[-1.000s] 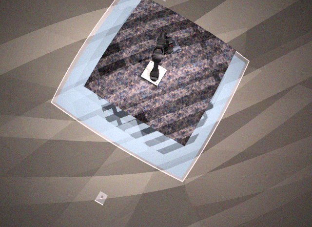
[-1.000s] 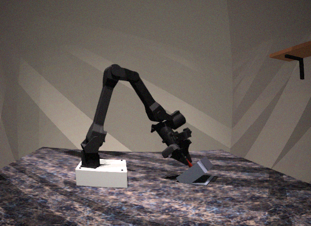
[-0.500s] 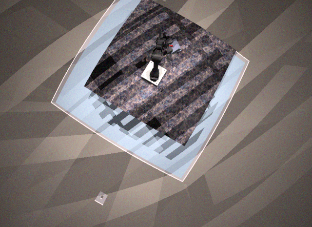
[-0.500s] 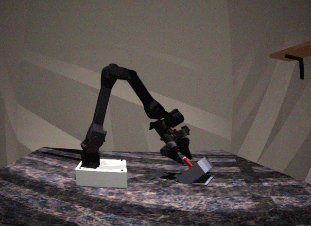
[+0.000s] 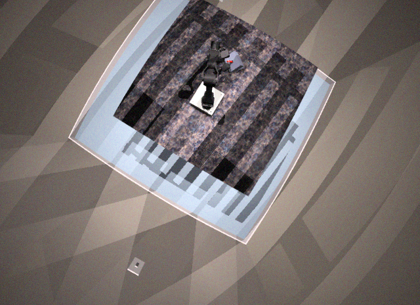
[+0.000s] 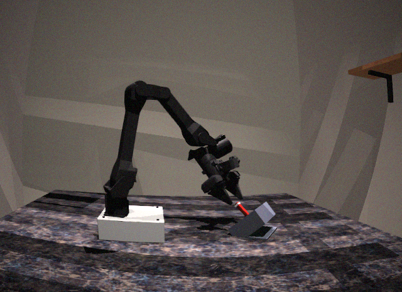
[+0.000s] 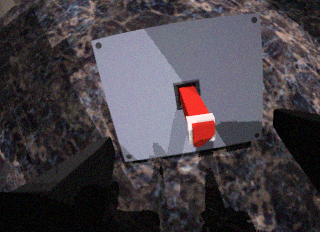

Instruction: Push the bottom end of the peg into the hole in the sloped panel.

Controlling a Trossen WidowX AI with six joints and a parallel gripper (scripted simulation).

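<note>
Right now the red peg is 2 cm below my gripper tip, 1 cm to the right of it and 1 cm ahead of it. The rest, counted from my gripper tip: grey sloped panel: 6 cm below, 5 cm ahead, 3 cm to the right.
</note>
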